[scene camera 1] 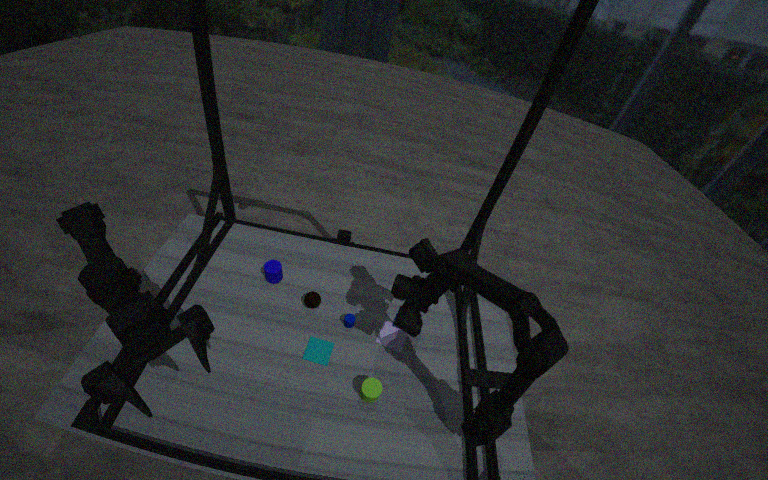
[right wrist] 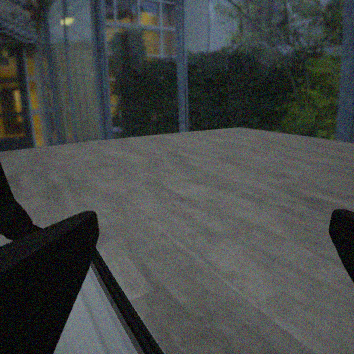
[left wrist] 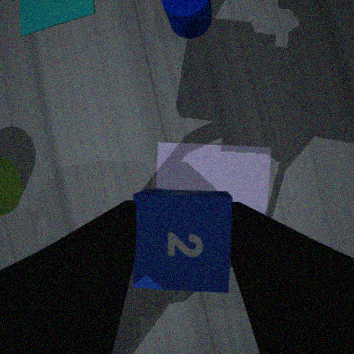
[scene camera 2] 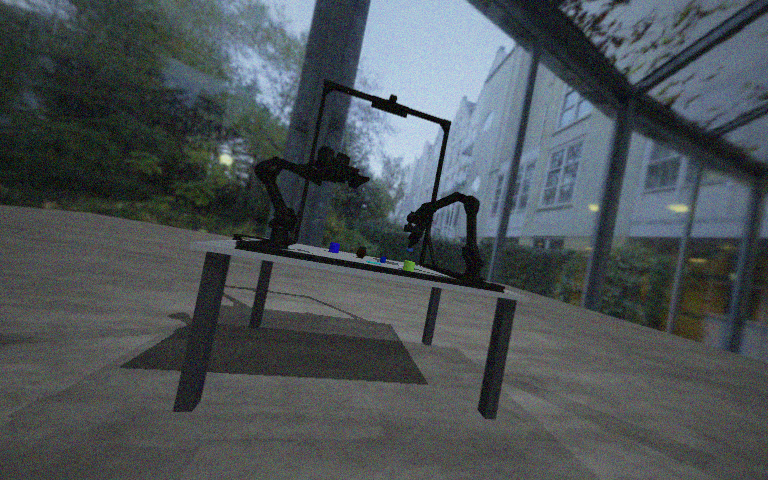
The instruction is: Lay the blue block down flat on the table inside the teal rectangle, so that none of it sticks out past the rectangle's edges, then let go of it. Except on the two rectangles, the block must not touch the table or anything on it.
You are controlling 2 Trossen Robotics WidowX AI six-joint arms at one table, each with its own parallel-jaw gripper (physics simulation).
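Places are measured from the left arm's base along level axes (x up, y ahead, z left), in millimetres.
Pixels of known places: left gripper, between the fingertips: (left wrist: 181, 212) (scene camera 2: 408, 249); right gripper, between the fingertips: (scene camera 1: 180, 393) (right wrist: 214, 222) (scene camera 2: 364, 175); left arm's base, origin of its link: (scene camera 1: 478, 431) (scene camera 2: 471, 278); right arm's base, origin of its link: (scene camera 2: 277, 243).
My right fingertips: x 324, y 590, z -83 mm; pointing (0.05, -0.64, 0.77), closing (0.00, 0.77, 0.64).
Ahead of a thing's pixels: the offset from my right fingertips to its top centre. "*": to the spot under its first point.
The blue block {dx -235, dy -430, dz -221 mm} (scene camera 2: 410, 249) (left wrist: 183, 222), marked 2, is between the fingers of my left gripper (scene camera 1: 408, 325) (scene camera 2: 411, 243) (left wrist: 181, 212), which is shut on it. The block hangs above the table; in scene camera 1 the gripper hides it. A lilac rectangle {* dx -342, dy -425, dz -238 mm} (scene camera 1: 389, 332) (left wrist: 245, 175) lies below, partly hidden by block and gripper. The teal rectangle {* dx -343, dy -214, dz -202 mm} (scene camera 1: 318, 350) (scene camera 2: 373, 262) (left wrist: 57, 15) lies flat, left of the lilac one in scene camera 1. My right gripper (scene camera 1: 180, 393) (scene camera 2: 362, 180) (right wrist: 214, 222) is open and empty, high above the table's left side.
A small blue cylinder {dx -312, dy -309, dz -280 mm} (scene camera 1: 349, 320) (scene camera 2: 382, 259) (left wrist: 190, 20) stands between the two rectangles, slightly farther back. A lime cylinder {dx -300, dy -334, dz -70 mm} (scene camera 1: 371, 388) (scene camera 2: 408, 265) (left wrist: 7, 187) stands nearer the front. A dark brown round object {dx -293, dy -206, dz -353 mm} (scene camera 1: 312, 300) (scene camera 2: 361, 252) and a larger blue cylinder {dx -290, dy -87, dz -463 mm} (scene camera 1: 272, 271) (scene camera 2: 334, 247) are farther back left.
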